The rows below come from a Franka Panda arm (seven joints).
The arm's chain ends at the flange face. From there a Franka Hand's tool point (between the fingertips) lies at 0.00 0.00 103.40 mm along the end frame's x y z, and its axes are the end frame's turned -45 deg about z.
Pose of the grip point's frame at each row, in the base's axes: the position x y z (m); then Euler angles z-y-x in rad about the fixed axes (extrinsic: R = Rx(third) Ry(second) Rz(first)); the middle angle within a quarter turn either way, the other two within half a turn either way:
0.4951 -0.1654 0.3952 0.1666 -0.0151 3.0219
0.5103 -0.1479 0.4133 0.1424 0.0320 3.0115
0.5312 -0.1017 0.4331 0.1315 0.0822 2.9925
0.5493 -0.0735 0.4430 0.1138 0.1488 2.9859
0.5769 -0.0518 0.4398 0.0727 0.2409 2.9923
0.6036 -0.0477 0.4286 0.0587 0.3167 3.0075
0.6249 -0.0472 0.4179 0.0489 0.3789 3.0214
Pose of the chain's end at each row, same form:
0.4967 -0.1531 0.4978 0.9520 -0.0151 3.0219
0.5070 -0.1345 0.5158 0.9278 0.0320 3.0115
0.5227 -0.0864 0.5350 0.9169 0.0822 2.9925
0.5340 -0.0576 0.5440 0.8992 0.1488 2.9859
0.5522 -0.0369 0.5391 0.8581 0.2409 2.9923
0.5714 -0.0346 0.5260 0.8441 0.3167 3.0075
0.5867 -0.0357 0.5133 0.8343 0.3789 3.0214

